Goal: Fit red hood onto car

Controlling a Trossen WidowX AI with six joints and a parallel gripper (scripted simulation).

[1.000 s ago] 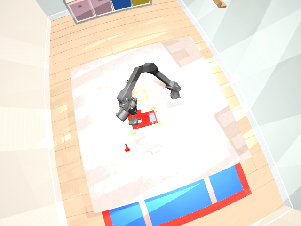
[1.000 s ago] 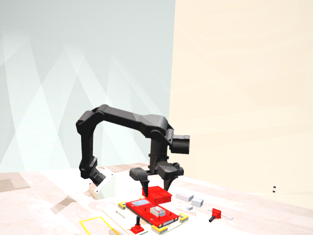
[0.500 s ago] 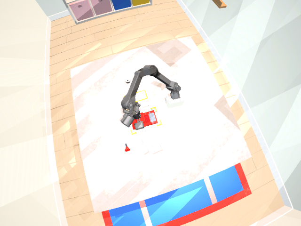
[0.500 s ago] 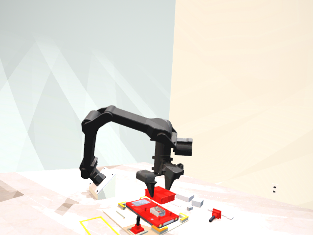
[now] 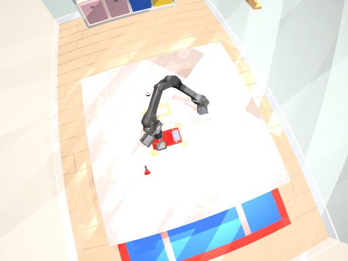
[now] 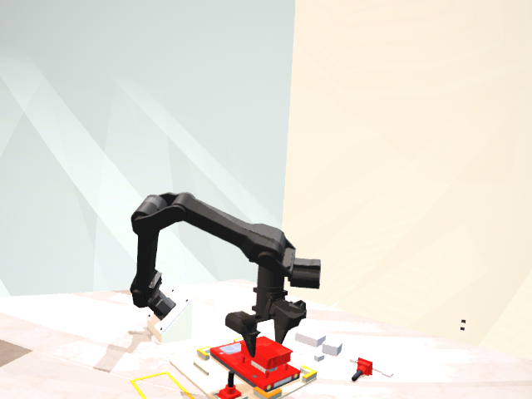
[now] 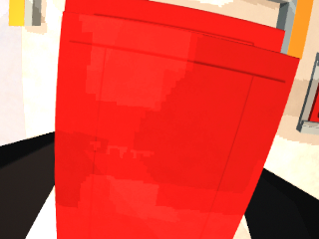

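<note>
Right now the white engine block is 4 cm below my gripper tip. Round my gripper tip: red hood: 1 cm above.
</note>
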